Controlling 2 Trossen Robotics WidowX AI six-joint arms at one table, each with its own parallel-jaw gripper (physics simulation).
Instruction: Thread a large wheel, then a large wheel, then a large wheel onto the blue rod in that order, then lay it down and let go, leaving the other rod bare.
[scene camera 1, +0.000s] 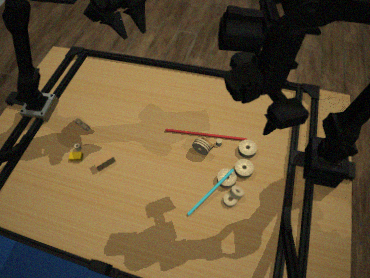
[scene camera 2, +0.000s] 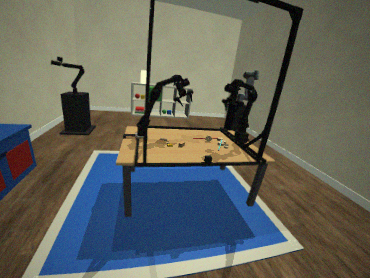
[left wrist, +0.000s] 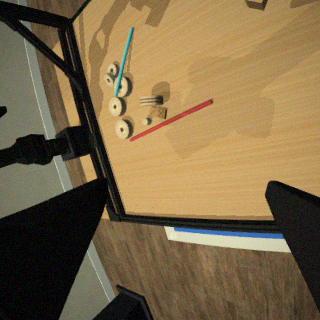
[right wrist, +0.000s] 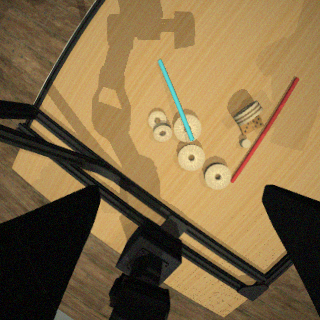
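Pixels of known places: left gripper, fingertip midpoint: (scene camera 1: 134, 35) (scene camera 2: 187, 104) (left wrist: 187, 186); right gripper, fingertip midpoint: (scene camera 1: 254, 118) (scene camera 2: 230, 112) (right wrist: 181, 193); left arm's base, link origin: (scene camera 1: 37, 103) (scene camera 2: 141, 134); right arm's base, link origin: (scene camera 1: 330, 154) (scene camera 2: 242, 132) (left wrist: 63, 144) (right wrist: 146, 265).
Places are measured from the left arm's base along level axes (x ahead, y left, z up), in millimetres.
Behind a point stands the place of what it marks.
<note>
The blue rod (scene camera 1: 210, 192) {x 656, y -224, z -15 mm} (left wrist: 124, 62) {x 653, y -216, z -18 mm} (right wrist: 175, 100) {x 661, y -218, z -13 mm} lies bare, one end over a large wheel (scene camera 1: 231, 181) {x 711, y -181, z -17 mm} (right wrist: 196, 126) {x 684, y -154, z -16 mm}. A second large wheel (scene camera 1: 248, 171) {x 756, y -142, z -16 mm} (left wrist: 113, 109) {x 749, y -123, z -14 mm} (right wrist: 185, 161) {x 757, y -135, z -16 mm} lies flat beside that end; a third large wheel (scene camera 1: 242, 150) {x 733, y -74, z -17 mm} (left wrist: 127, 132) {x 729, y -43, z -17 mm} (right wrist: 211, 181) {x 764, y -65, z -16 mm} lies flat near one end of the other rod, red (scene camera 1: 206, 134) {x 615, y -26, z -28 mm} (left wrist: 171, 120) {x 586, y -22, z -28 mm} (right wrist: 264, 130) {x 614, y -27, z -28 mm}, which is bare. My left gripper (scene camera 1: 135, 35) {x 412, y 61, z 271 mm} (left wrist: 187, 186) {x 412, y 61, z 271 mm} is open and empty, high beyond the table's far edge. My right gripper (right wrist: 181, 193) {x 733, y -163, z 269 mm} is open and empty, high above the table's right side.
Two small wheels (right wrist: 154, 122) {x 721, y -233, z -24 mm} (right wrist: 159, 137) {x 742, y -208, z -19 mm} lie beside the blue rod. A striped round piece (scene camera 1: 201, 145) {x 611, y -95, z 17 mm} (right wrist: 248, 113) {x 615, y -88, z 18 mm}, a holed block (right wrist: 250, 125) {x 621, y -58, z -29 mm} and a small peg (scene camera 1: 219, 142) {x 661, y -54, z -19 mm} (right wrist: 245, 143) {x 659, y -49, z -19 mm} lie near the red rod. A yellow block (scene camera 1: 75, 156) {x 218, y -173, z -21 mm} and a brown block (scene camera 1: 106, 163) {x 329, y -182, z -19 mm} lie at left.
</note>
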